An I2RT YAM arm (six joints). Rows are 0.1 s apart.
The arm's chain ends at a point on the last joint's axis. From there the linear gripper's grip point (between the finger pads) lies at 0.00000 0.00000 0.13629 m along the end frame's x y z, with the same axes.
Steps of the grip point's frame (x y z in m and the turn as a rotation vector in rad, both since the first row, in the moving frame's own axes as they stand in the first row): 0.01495, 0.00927, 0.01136, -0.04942, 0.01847, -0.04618; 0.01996, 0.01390, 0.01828, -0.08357, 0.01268, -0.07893; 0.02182, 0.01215, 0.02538, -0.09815, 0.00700, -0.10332; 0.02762, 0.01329, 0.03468, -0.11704, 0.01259, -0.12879; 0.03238, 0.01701, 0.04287, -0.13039, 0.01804, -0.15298; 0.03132, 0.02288, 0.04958, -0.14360, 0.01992, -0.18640; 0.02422, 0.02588, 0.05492, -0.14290, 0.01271, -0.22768
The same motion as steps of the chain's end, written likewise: 0.01228, 0.00260, 0.01155, -0.04942, 0.01847, -0.04618; 0.01779, 0.00260, 0.01877, -0.08357, 0.01268, -0.07893; 0.02018, -0.00113, 0.02604, -0.09815, 0.00700, -0.10332; 0.02489, -0.00247, 0.03562, -0.11704, 0.01259, -0.12879; 0.02858, -0.00045, 0.04405, -0.13039, 0.01804, -0.15298; 0.02681, 0.00374, 0.05101, -0.14360, 0.01992, -0.18640; 0.02030, 0.00683, 0.05631, -0.14290, 0.01271, -0.22768
